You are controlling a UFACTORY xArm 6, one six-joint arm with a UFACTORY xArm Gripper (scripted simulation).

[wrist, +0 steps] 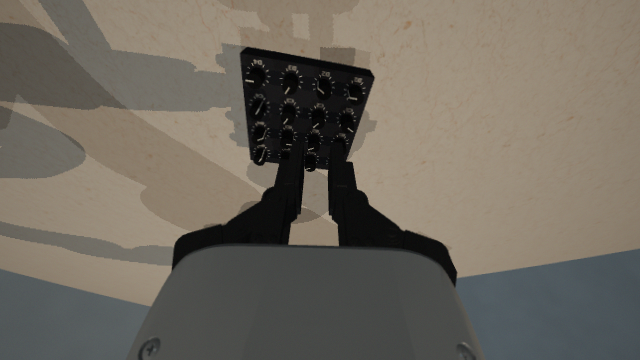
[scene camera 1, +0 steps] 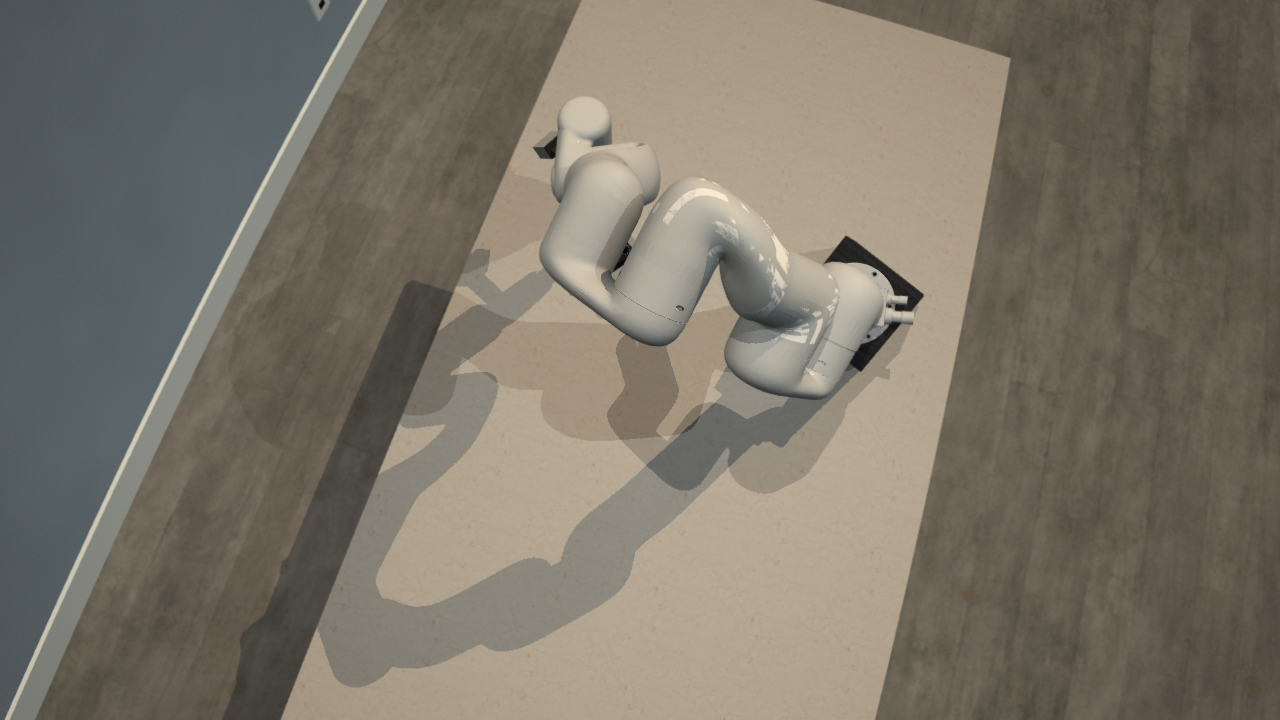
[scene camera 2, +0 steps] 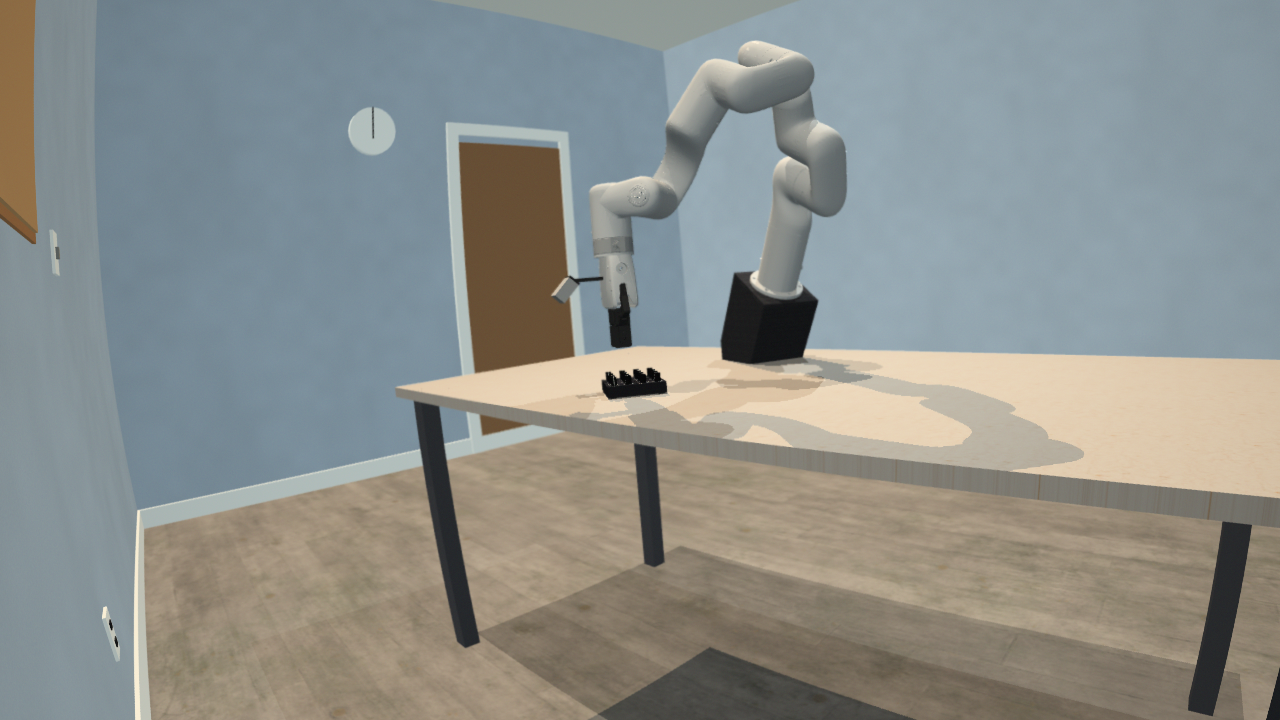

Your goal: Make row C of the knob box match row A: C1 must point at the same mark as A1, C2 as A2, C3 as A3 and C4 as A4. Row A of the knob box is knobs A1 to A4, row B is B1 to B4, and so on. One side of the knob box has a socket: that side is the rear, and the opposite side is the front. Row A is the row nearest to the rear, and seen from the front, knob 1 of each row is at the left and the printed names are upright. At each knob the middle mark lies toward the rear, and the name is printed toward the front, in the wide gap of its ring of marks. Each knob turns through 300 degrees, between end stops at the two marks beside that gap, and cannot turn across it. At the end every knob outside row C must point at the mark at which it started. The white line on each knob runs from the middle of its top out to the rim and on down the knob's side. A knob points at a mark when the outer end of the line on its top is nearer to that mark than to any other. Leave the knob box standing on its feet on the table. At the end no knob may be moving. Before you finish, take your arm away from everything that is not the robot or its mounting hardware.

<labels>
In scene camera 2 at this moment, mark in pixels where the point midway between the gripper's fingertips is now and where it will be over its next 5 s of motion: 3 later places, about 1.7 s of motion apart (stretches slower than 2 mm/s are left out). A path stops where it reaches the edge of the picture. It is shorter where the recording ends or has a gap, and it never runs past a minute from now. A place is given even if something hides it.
My gripper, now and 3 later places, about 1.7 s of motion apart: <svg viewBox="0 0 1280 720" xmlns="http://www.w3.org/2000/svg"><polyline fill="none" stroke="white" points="621,346 623,367 624,376 618,315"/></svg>
</labels>
